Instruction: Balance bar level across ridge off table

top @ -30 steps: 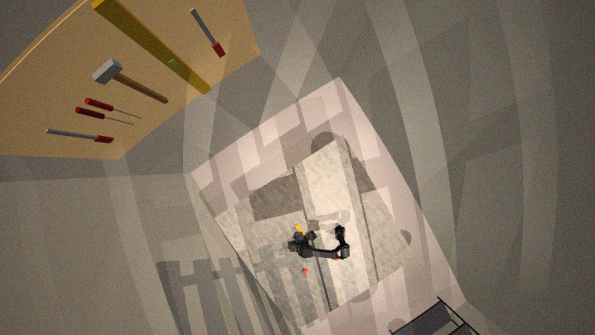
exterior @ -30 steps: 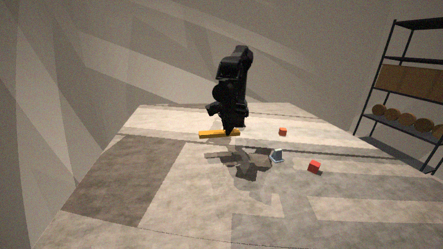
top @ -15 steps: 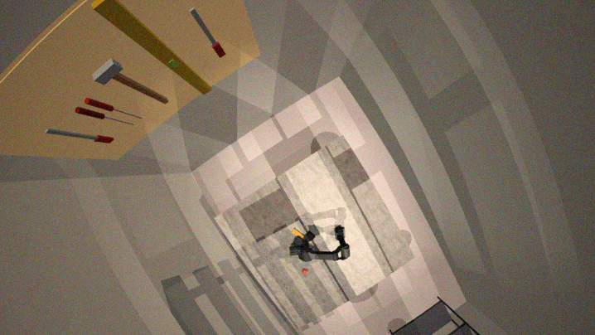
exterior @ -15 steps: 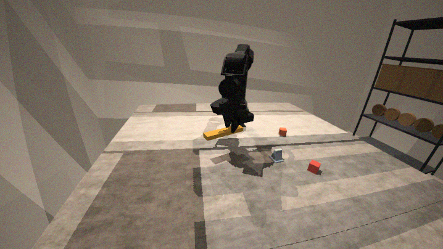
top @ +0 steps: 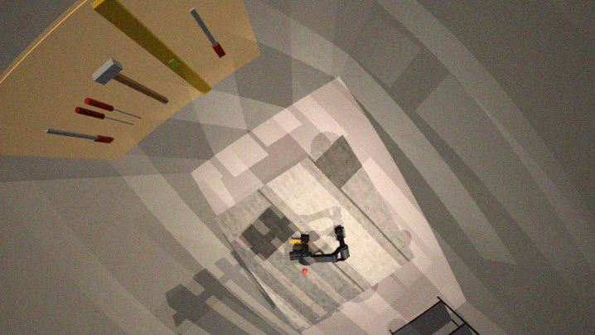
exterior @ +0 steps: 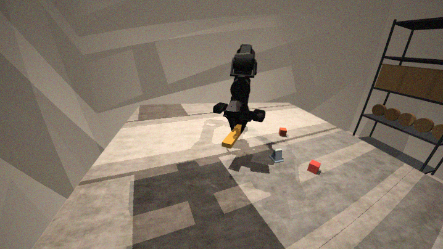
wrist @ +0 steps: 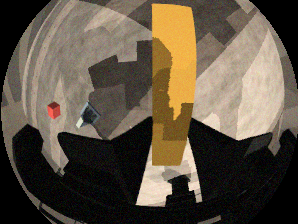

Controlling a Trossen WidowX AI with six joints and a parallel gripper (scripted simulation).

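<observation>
Now: gripper tip 2 cm short of the yellow bar and 2 cm to the left of it.
</observation>
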